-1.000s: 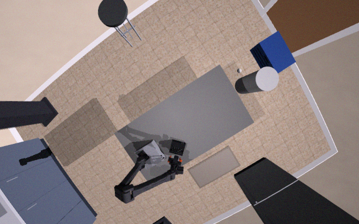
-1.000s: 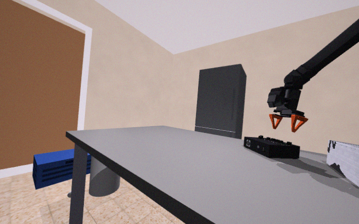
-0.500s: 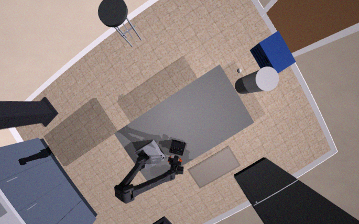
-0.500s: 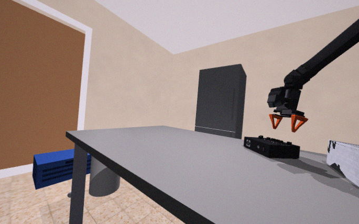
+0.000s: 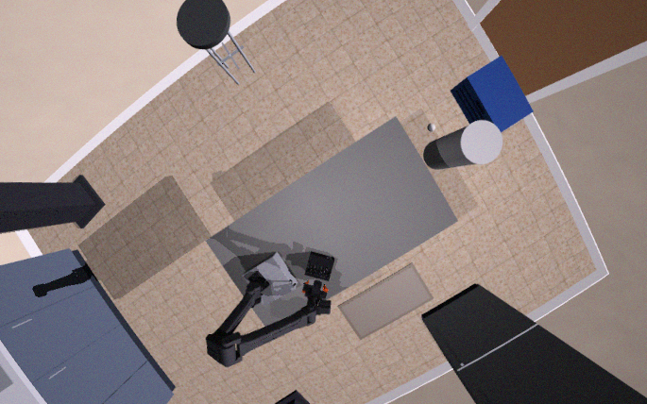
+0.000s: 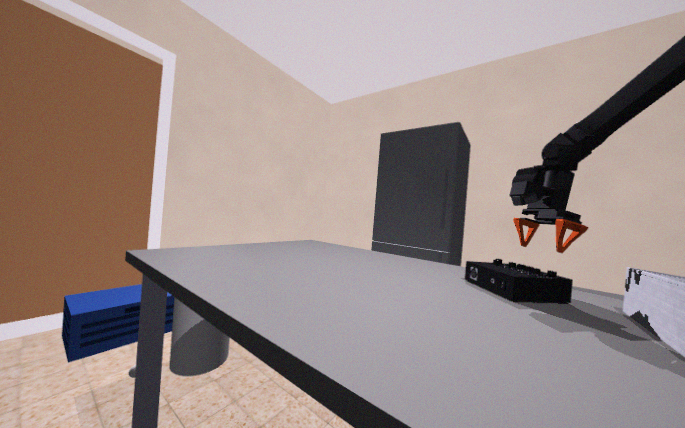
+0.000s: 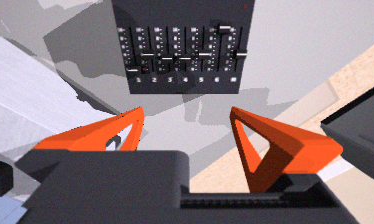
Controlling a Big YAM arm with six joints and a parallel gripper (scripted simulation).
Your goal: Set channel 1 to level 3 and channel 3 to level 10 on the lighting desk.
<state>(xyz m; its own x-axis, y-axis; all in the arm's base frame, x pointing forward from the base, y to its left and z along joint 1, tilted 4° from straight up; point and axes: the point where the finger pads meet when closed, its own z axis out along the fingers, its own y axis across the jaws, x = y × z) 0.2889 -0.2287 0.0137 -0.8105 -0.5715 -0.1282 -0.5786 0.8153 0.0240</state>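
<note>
The channel 1 fader cap is 10 mm behind my hand, 80 mm to the left of it and 50 mm below it. From my hand the other things lie so: channel 3 cap 30 mm ahead, 50 mm to the left, 50 mm below.
</note>
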